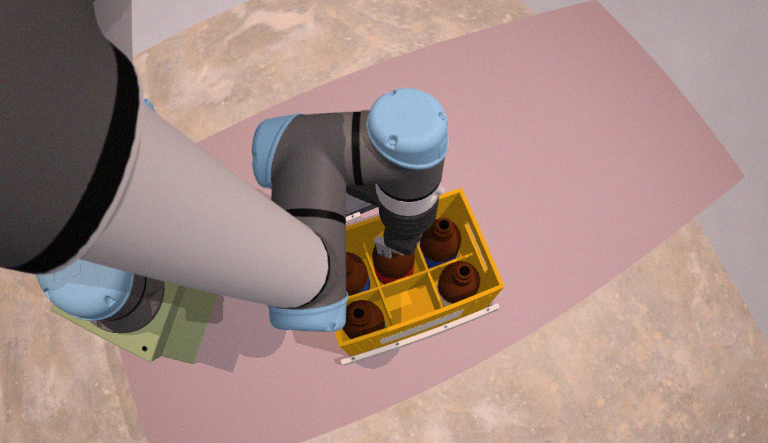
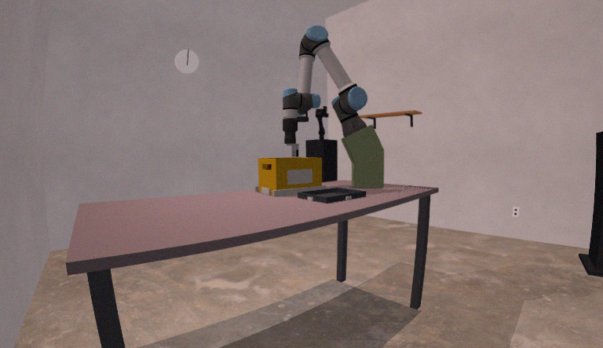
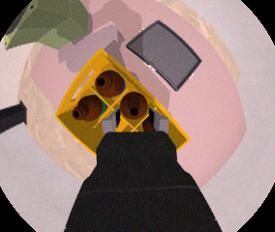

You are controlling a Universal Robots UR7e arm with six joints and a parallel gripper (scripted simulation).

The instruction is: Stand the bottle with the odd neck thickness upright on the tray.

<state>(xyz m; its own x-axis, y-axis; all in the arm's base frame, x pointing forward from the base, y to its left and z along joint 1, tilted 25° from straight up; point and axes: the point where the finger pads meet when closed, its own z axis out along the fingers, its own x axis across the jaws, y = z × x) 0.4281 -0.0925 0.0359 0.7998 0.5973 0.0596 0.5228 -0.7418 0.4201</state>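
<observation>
Right now my hand is 1 cm past the crate, 5 cm to the left of it and 12 cm above it. From my hand the other things lie so: glass bottle 7 cm ahead, 10 cm to the right, 11 cm below; dark tray 23 cm to the left, 19 cm below.
</observation>
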